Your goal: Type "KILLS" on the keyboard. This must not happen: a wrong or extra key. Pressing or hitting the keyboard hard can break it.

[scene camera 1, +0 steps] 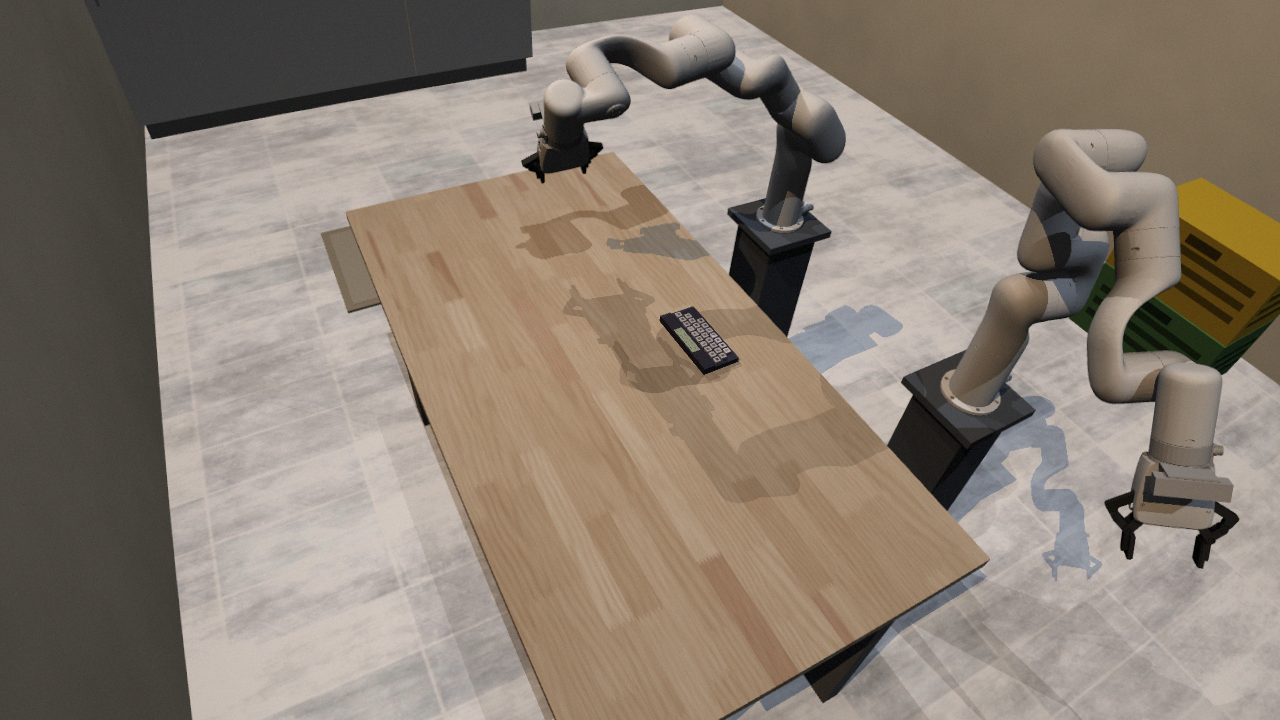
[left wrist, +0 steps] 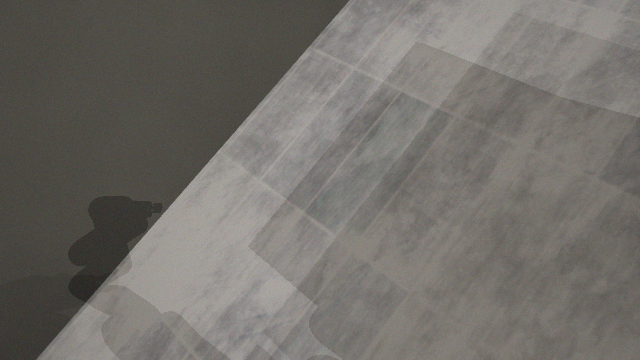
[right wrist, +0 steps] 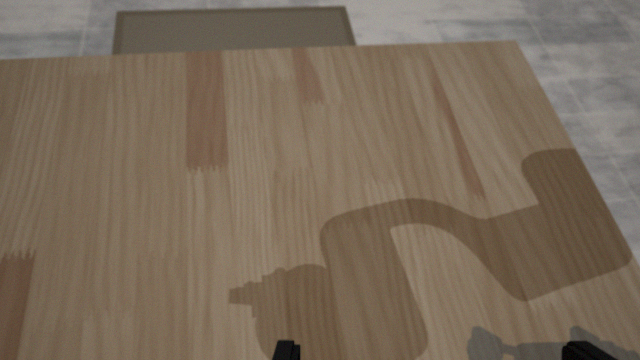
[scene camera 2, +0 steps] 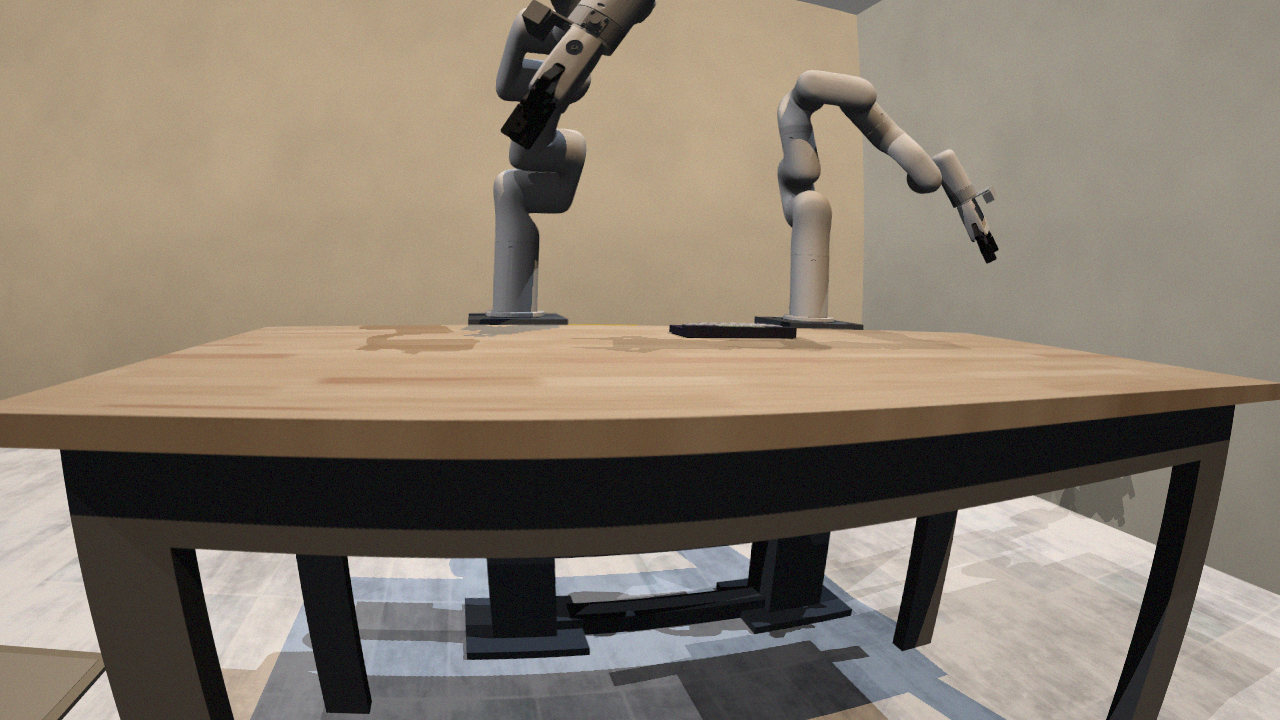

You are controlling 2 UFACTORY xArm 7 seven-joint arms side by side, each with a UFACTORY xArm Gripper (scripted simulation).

Labels:
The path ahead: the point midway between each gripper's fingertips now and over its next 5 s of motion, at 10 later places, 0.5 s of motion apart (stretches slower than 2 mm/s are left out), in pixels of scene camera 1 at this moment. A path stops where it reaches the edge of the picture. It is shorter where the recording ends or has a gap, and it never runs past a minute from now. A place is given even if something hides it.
My left gripper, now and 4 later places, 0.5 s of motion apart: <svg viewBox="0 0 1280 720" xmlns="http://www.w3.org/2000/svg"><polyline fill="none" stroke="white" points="1162,559 1189,537 1203,506 1206,474 1205,464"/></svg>
My right gripper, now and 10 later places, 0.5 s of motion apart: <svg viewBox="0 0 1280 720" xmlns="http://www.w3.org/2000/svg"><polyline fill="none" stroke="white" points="561,172 562,175 564,182 575,204 598,237 629,268 667,294 703,310 724,317 730,318 730,318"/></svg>

